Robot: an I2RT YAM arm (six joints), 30 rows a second.
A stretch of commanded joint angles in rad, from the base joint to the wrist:
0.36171 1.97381 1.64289 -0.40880 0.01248 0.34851
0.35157 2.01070 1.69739 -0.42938 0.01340 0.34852
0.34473 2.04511 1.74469 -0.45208 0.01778 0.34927
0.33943 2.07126 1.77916 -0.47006 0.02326 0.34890
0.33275 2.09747 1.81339 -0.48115 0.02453 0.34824
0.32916 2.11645 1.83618 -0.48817 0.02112 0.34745
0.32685 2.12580 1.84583 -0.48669 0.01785 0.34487
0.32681 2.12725 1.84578 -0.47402 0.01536 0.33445
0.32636 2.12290 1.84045 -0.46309 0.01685 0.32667
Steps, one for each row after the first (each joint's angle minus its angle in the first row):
-0.01014 0.03689 0.05450 -0.02058 0.00092 0.00001
-0.01698 0.07130 0.10180 -0.04328 0.00530 0.00076
-0.02228 0.09745 0.13627 -0.06126 0.01078 0.00039
-0.02896 0.12366 0.17050 -0.07235 0.01205 -0.00027
-0.03255 0.14264 0.19329 -0.07937 0.00864 -0.00106
-0.03486 0.15199 0.20294 -0.07789 0.00537 -0.00364
-0.03490 0.15344 0.20289 -0.06522 0.00288 -0.01406
-0.03535 0.14909 0.19756 -0.05429 0.00437 -0.02184

